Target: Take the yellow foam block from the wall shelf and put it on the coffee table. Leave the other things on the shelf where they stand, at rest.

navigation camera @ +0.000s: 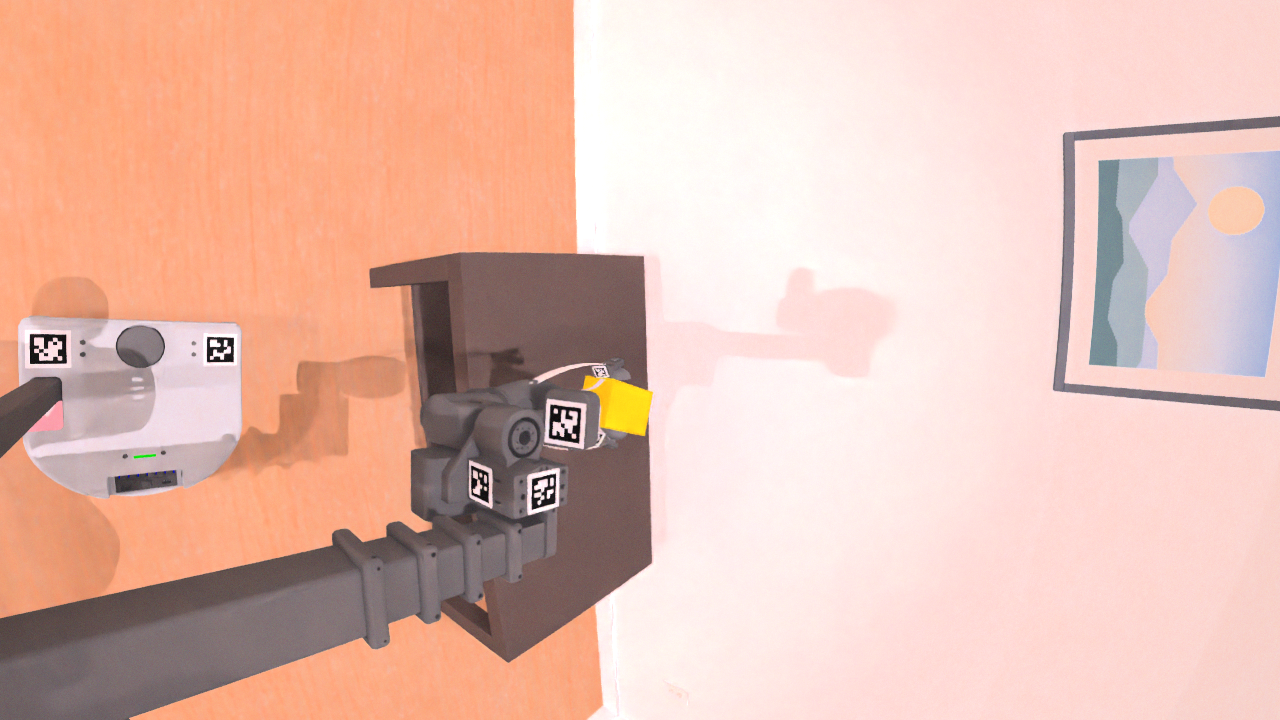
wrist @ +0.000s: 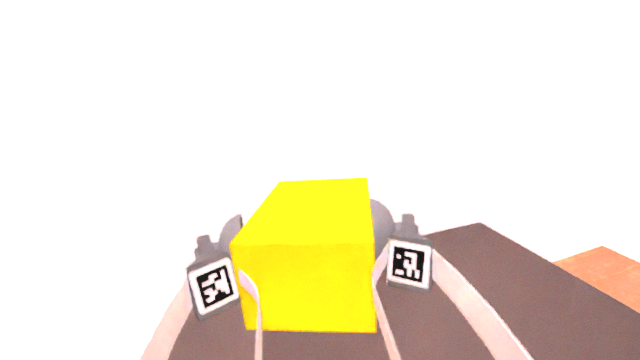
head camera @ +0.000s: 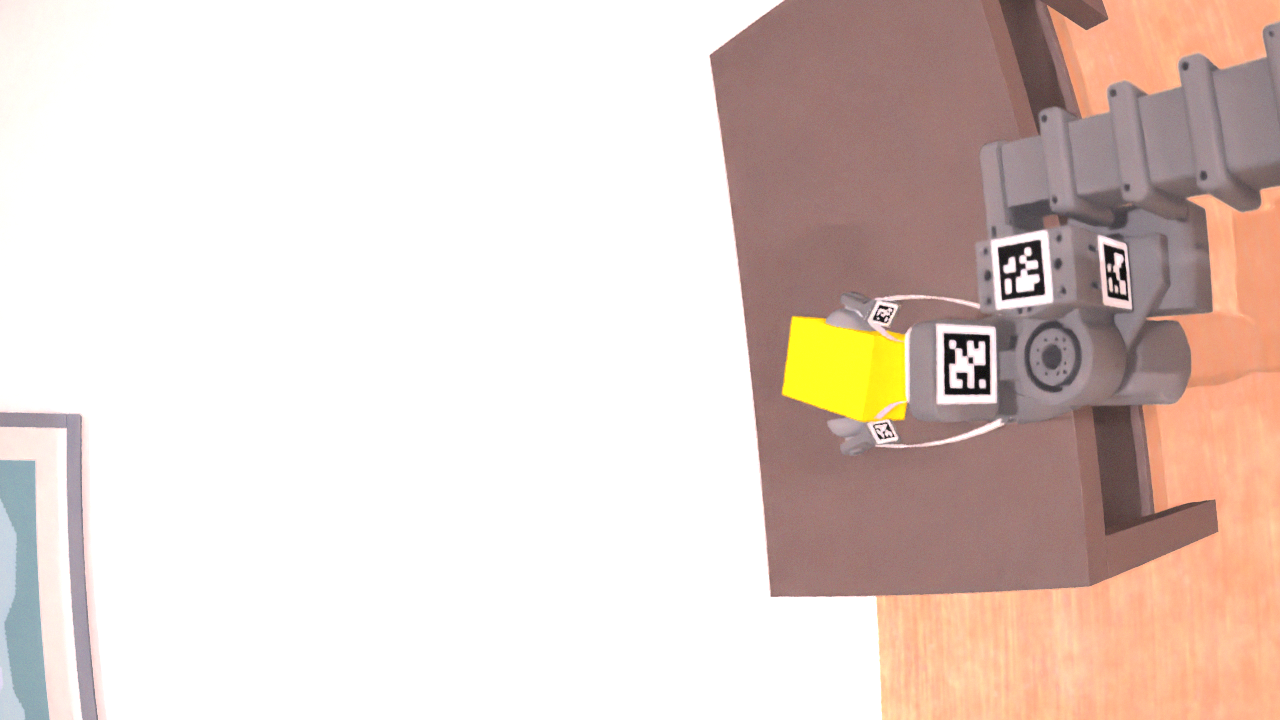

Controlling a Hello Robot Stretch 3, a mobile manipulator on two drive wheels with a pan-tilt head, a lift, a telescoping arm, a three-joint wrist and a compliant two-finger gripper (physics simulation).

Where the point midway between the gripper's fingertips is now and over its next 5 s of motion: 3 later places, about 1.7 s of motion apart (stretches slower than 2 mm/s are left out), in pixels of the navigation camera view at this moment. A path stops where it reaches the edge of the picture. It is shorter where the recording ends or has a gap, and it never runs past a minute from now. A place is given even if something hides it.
My gripper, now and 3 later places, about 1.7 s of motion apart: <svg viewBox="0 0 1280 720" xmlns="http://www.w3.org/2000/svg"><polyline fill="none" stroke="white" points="621,403 545,390 478,378 466,375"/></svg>
